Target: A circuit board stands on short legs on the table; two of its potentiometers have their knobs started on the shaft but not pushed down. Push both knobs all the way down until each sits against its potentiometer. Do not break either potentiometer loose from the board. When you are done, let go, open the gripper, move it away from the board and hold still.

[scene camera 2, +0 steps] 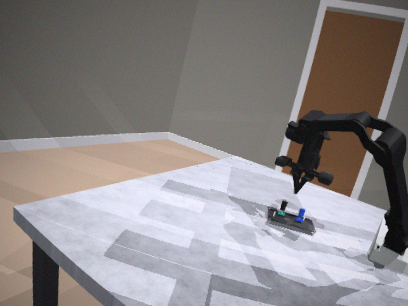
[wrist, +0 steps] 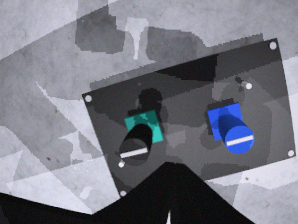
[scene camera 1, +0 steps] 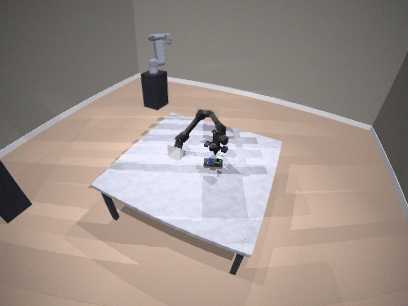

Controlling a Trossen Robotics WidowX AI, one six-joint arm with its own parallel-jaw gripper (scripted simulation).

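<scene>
The gripper's shut with nothing in it, and the wrist view shows it as well. There's a blue knob to be seen, and a black knob too.
</scene>
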